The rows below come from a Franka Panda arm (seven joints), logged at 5 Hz.
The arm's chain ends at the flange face. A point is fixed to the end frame.
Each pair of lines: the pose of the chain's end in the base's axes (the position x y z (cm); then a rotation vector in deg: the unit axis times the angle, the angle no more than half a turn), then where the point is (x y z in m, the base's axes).
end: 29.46, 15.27, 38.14, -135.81, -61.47, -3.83
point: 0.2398 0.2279 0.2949
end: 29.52, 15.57, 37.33, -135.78, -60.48, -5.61
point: 0.2430 0.2331 0.2871
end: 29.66, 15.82, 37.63, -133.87, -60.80, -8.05
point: 0.2458 0.2385 0.2920
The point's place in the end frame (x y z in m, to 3 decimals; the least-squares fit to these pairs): -0.008 -0.041 0.120
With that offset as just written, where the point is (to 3 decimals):
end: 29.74, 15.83, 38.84, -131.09, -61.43, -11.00
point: 0.248 0.242 0.307
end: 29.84, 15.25, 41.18, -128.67, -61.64, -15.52
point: 0.252 0.241 0.333
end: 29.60, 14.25, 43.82, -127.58, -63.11, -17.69
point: 0.251 0.231 0.359
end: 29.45, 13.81, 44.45, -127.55, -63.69, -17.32
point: 0.249 0.226 0.365
